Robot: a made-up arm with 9 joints.
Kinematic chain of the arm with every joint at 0, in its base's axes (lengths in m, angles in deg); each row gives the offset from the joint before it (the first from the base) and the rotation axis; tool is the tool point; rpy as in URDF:
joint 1: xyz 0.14 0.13 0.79 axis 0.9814 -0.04 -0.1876
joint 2: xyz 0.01 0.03 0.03 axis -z
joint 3: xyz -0.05 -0.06 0 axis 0.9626 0.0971 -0.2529
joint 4: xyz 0.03 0 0.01 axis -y
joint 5: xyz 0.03 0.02 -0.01 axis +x
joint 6: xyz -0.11 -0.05 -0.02 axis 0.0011 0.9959 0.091
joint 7: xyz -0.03 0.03 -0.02 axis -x
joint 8: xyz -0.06 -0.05 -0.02 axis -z
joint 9: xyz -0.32 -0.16 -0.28 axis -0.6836 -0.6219 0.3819
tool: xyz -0.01 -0.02 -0.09 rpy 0 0 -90
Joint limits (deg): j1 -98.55..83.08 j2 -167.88..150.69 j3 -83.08..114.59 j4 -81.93..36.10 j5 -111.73..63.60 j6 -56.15..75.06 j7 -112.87..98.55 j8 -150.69..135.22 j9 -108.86..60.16
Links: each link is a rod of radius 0.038 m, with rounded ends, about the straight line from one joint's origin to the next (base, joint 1, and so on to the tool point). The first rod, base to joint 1, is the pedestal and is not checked.
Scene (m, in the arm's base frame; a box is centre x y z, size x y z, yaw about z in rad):
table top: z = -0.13
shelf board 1: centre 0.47 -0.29 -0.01 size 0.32 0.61 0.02 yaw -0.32
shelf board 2: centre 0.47 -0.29 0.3 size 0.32 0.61 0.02 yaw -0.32
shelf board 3: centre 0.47 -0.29 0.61 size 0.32 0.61 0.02 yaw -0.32
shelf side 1: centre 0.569 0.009 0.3 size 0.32 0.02 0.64 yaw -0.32
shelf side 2: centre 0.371 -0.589 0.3 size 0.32 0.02 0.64 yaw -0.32
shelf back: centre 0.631 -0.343 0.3 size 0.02 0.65 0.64 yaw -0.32
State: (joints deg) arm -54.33 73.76 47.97 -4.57 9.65 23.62 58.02 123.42 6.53
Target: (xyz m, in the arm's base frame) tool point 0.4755 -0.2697 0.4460
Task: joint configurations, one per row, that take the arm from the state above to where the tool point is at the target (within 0.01 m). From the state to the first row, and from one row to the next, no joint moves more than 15 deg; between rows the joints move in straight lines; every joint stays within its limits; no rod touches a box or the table.
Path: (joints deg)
1: -63.09 80.30 40.70 6.39 6.95 17.81 65.24 113.35 3.01
2: -71.84 86.85 33.43 17.36 4.25 11.99 72.47 103.27 -0.51
3: -80.60 93.39 26.15 28.32 1.55 6.18 79.69 93.20 -4.02
4: -89.57 99.61 32.56 23.50 7.62 13.00 67.47 91.50 -1.55
5: -98.55 105.83 38.97 18.67 13.70 19.83 55.24 89.80 0.92

